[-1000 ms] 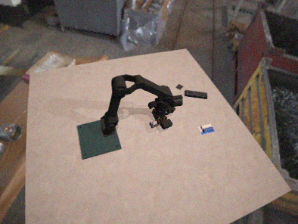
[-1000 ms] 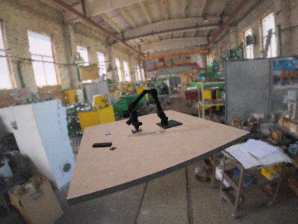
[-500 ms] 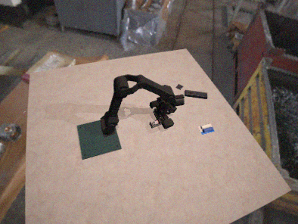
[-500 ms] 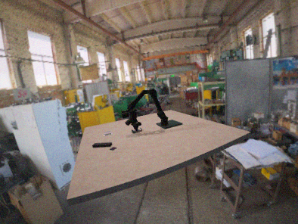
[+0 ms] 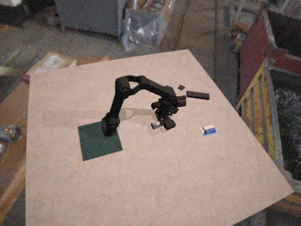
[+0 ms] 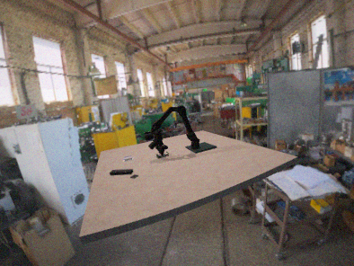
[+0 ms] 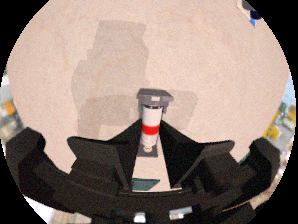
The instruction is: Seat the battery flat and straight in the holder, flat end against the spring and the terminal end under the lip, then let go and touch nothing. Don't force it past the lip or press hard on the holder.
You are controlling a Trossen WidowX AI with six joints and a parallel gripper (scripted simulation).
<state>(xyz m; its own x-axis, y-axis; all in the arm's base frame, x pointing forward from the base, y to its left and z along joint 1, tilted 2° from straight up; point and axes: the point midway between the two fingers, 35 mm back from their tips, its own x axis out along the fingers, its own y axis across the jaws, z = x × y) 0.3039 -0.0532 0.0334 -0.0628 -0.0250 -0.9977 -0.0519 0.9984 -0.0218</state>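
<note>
Right now my gripper tip is 10 mm below the battery. Round my gripper tip: long black bar: 350 mm ahead, 110 mm to the left; then small black piece: 290 mm ahead, 220 mm to the left, 10 mm below; then white block: 260 mm ahead, 150 mm to the right.
</note>
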